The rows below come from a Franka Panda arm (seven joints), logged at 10 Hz.
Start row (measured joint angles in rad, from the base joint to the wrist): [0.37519, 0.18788, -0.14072, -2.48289, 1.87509, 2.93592, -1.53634]
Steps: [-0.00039, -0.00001, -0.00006, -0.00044, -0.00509, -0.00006, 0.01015]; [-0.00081, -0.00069, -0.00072, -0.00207, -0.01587, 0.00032, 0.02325]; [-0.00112, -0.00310, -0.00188, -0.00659, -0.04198, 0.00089, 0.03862]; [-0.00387, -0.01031, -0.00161, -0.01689, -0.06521, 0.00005, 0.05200]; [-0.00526, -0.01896, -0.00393, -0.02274, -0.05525, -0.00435, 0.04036]
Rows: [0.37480, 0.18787, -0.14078, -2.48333, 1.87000, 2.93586, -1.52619]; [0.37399, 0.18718, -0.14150, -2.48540, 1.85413, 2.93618, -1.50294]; [0.37287, 0.18408, -0.14338, -2.49199, 1.81215, 2.93707, -1.46432]; [0.36900, 0.17377, -0.14499, -2.50888, 1.74694, 2.93712, -1.41232]; [0.36374, 0.15481, -0.14892, -2.53162, 1.69169, 2.93277, -1.37196]
